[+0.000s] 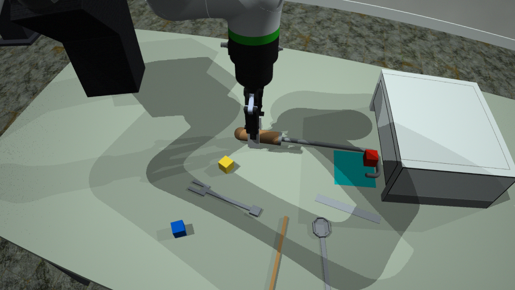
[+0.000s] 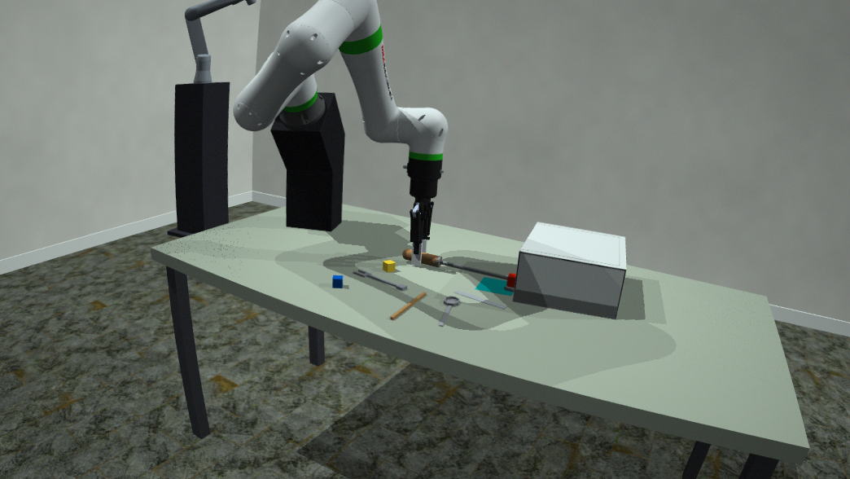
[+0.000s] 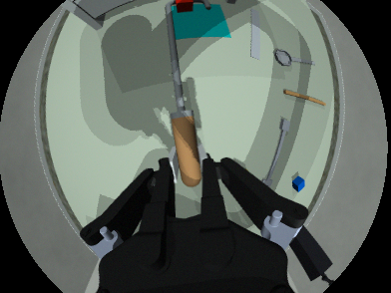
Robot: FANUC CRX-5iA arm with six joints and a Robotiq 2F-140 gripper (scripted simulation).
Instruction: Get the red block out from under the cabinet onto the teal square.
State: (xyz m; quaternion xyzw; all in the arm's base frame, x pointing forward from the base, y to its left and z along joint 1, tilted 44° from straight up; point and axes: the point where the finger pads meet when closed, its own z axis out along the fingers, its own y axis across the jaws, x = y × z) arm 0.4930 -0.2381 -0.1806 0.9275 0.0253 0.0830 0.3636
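Now: the yellow cube 90 mm to the right of my hand, 60 mm behind it and 30 mm below it. Also, from my hand: teal square 250 mm ahead, 60 mm to the right, 40 mm below; flat grey bar 220 mm ahead, 170 mm to the right, 40 mm below; grey fork tool 170 mm to the right, 50 mm behind, 30 mm below.
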